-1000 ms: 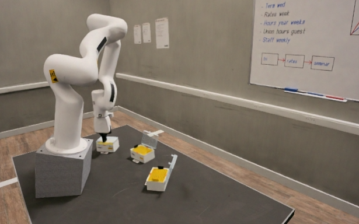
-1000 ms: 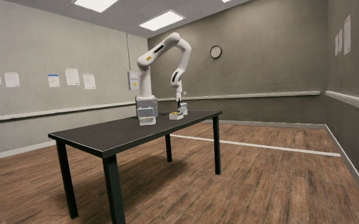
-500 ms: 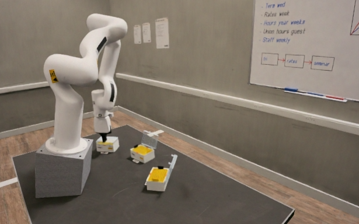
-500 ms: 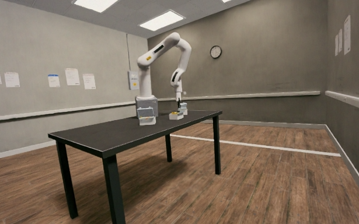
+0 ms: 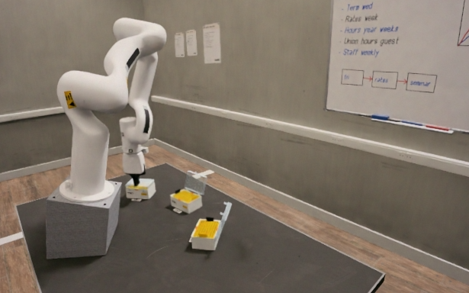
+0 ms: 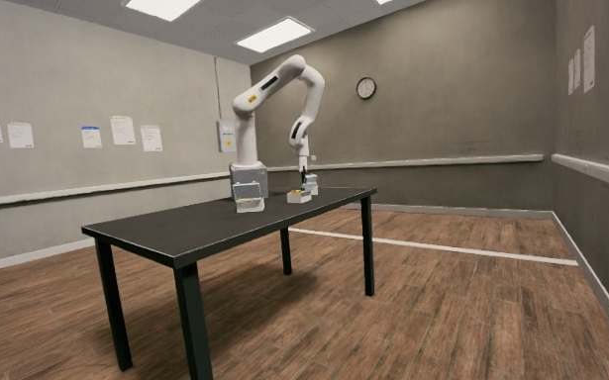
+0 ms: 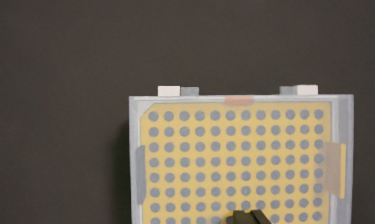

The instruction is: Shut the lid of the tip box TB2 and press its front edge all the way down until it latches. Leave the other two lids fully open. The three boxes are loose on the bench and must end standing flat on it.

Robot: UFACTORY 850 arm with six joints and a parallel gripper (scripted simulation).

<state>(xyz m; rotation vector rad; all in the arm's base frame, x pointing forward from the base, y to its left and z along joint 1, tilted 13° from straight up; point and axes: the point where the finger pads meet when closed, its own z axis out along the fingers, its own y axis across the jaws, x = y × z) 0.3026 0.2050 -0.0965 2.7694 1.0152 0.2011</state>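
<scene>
Now: hand 20 mm short of the clear lid, 20 mm to the right of it and 30 mm above it. From my hand the other things lie so: tip box lid 190 mm ahead, 230 mm to the right, 10 mm above.
</scene>
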